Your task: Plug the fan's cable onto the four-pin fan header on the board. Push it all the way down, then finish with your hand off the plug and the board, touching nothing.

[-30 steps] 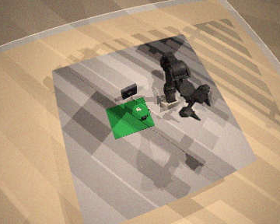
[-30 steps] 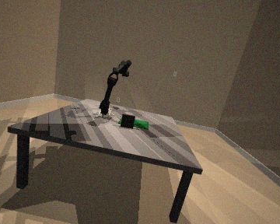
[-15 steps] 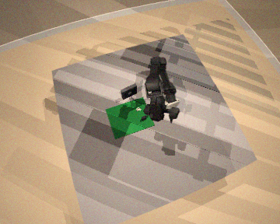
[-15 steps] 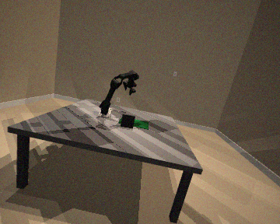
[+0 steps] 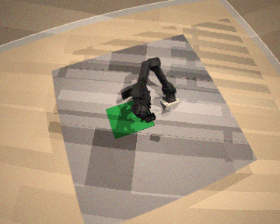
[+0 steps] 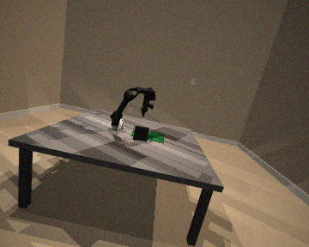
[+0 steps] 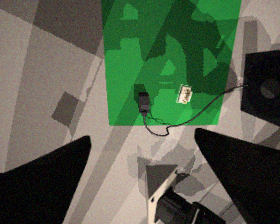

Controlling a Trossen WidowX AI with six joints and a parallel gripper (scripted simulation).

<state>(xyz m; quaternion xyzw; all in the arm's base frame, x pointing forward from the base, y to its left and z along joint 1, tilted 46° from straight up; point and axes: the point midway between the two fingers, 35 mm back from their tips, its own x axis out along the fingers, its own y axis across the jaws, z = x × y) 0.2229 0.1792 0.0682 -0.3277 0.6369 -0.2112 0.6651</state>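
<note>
The dark fan plug is 10 mm behind my gripper tip, 10 mm to the right of it and 140 mm below it. From my gripper tip the other things lie so: black fan 50 mm ahead, 220 mm to the right, 110 mm below; then four-pin fan header 10 mm ahead, 90 mm to the right, 170 mm below; then green board 90 mm ahead, 50 mm to the right, 180 mm below.
</note>
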